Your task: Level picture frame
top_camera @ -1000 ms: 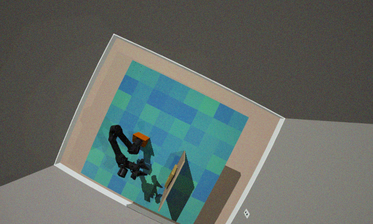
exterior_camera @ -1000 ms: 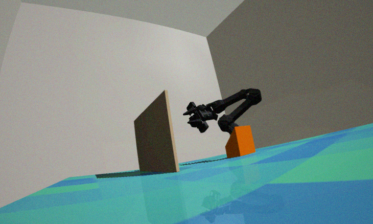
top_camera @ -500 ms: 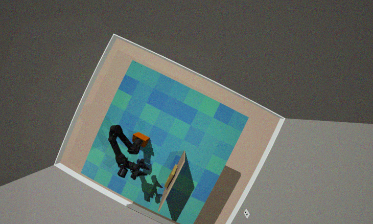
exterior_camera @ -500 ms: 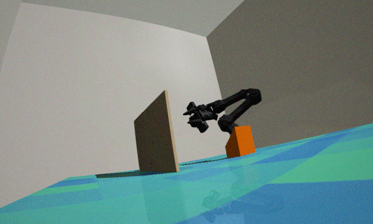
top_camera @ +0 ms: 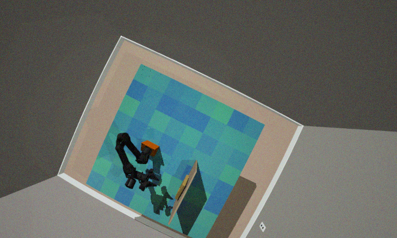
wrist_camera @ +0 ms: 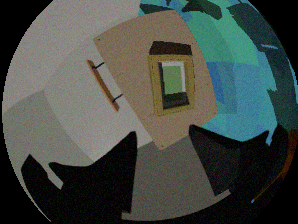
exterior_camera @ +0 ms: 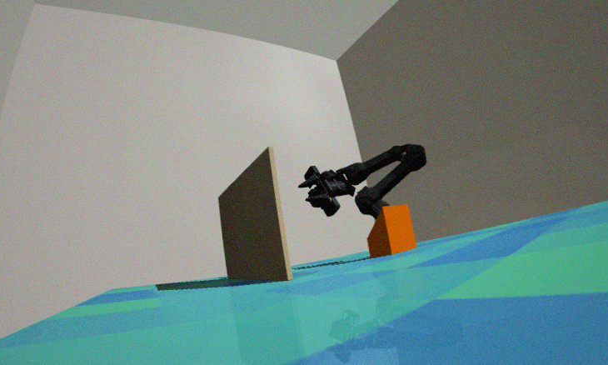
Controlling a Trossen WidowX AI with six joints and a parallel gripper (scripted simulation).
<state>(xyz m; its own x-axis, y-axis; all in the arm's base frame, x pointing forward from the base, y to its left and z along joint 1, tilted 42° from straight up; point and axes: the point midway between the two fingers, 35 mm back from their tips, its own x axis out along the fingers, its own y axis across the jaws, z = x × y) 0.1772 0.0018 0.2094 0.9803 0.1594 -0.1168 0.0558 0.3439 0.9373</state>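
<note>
The picture frame lies 190 mm ahead of my gripper tip, 40 mm to the left of it and 90 mm below it. Round my gripper tip: wall panel 210 mm ahead, 30 mm to the left, 100 mm below.
</note>
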